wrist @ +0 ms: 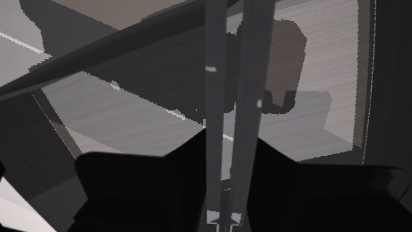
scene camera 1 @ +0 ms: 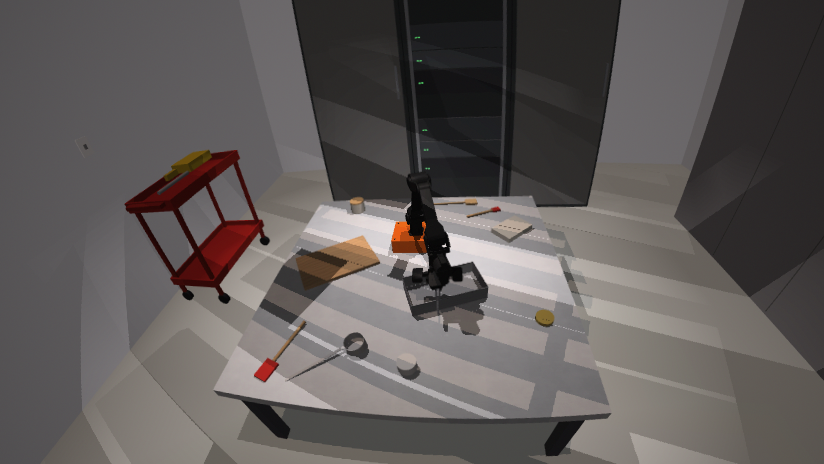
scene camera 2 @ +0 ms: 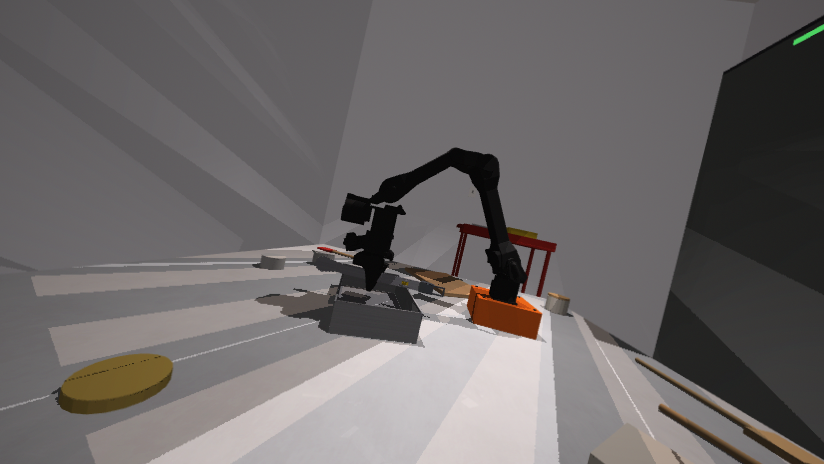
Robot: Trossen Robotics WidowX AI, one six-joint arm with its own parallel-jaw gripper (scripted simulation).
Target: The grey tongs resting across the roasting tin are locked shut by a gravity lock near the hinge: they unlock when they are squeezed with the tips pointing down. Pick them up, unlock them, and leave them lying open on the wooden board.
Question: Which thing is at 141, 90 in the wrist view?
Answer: A roasting tin.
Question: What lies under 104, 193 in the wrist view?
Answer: The gripper.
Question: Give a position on a roasting tin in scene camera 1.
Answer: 421, 298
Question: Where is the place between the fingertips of the gripper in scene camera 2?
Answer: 369, 290
